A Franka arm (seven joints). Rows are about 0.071 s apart.
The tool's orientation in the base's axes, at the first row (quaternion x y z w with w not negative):
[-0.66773, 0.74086, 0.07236, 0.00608]
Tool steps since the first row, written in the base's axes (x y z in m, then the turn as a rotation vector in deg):
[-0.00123, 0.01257, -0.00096, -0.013, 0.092, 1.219]
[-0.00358, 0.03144, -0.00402, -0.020, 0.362, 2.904]
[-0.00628, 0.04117, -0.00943, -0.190, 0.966, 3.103]
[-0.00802, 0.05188, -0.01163, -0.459, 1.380, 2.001]
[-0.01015, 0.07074, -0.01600, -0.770, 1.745, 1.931]
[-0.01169, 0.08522, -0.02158, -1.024, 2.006, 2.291]
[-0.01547, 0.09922, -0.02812, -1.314, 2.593, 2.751]
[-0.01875, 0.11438, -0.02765, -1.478, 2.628, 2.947]
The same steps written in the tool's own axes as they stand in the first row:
[-0.01219, 0.00235, 0.00251, -0.218, 0.143, -1.194]
[-0.03027, 0.00622, 0.00792, -0.662, 0.343, -2.830]
[-0.03902, 0.00931, 0.01463, -1.262, 0.590, -2.942]
[-0.04919, 0.01186, 0.01819, -1.526, 0.788, -1.781]
[-0.06714, 0.01538, 0.02488, -1.846, 1.125, -1.642]
[-0.08070, 0.01777, 0.03221, -2.114, 1.437, -1.946]
[-0.09343, 0.02224, 0.04062, -2.712, 1.827, -2.308]
[-0.10811, 0.02701, 0.04219, -2.749, 2.013, -2.483]

